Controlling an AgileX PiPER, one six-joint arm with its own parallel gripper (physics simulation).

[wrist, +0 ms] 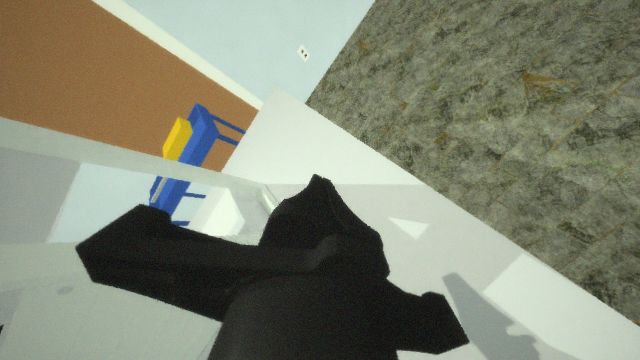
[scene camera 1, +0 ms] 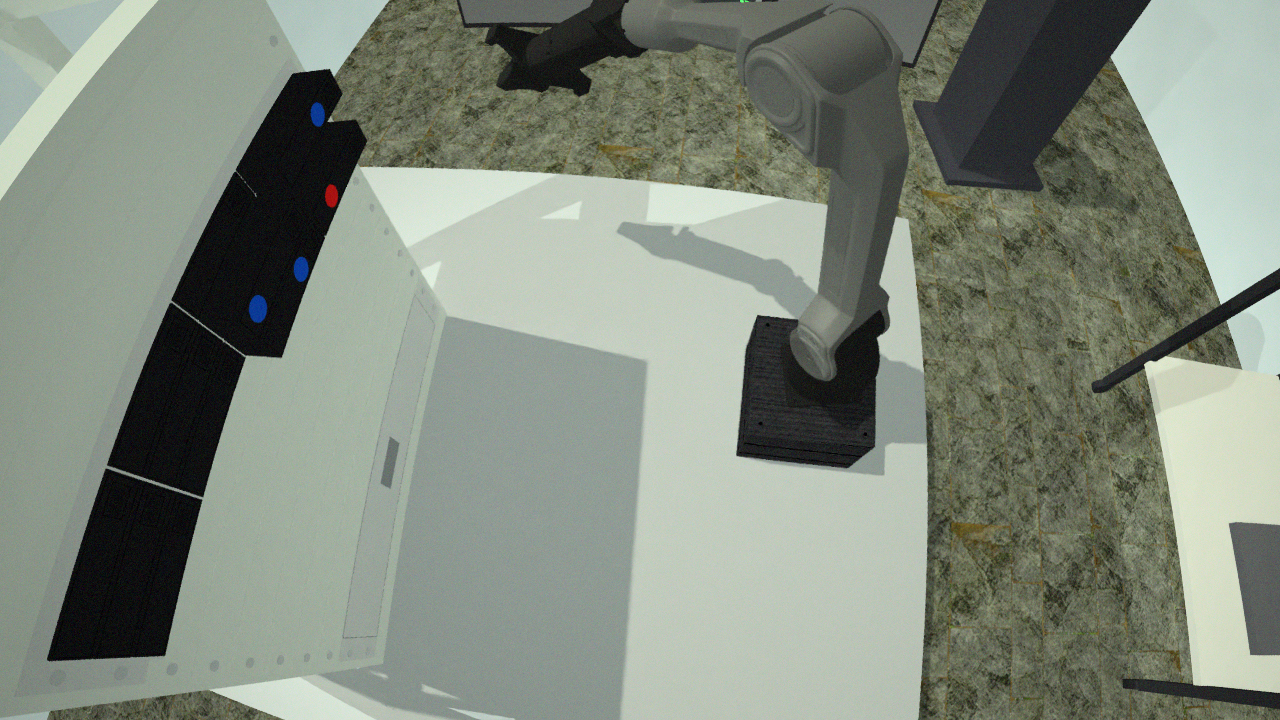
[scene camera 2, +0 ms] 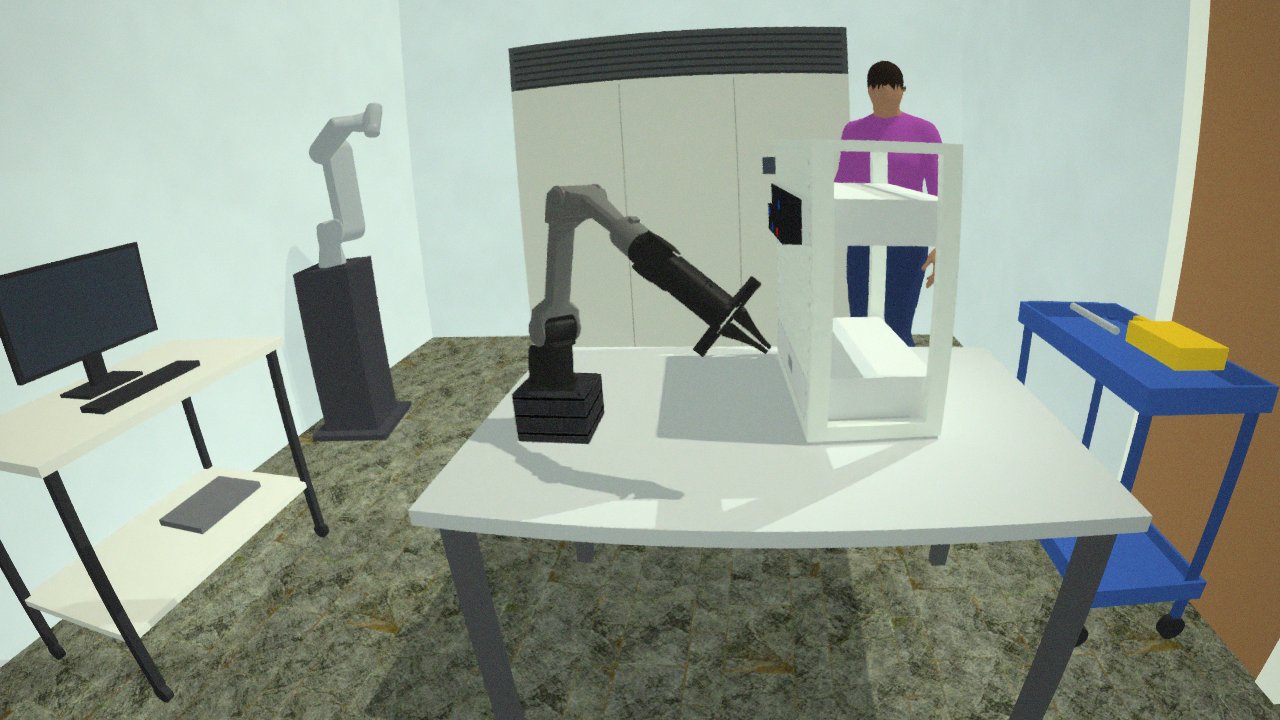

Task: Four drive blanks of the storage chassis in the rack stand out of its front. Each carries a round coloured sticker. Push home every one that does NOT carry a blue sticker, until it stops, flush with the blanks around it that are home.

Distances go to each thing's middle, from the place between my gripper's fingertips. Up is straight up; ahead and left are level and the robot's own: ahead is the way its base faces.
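You'd find the white rack [scene camera 2: 836, 368] 2 cm above my hand, and it's 43 cm to the left of my hand and 28 cm ahead of it.
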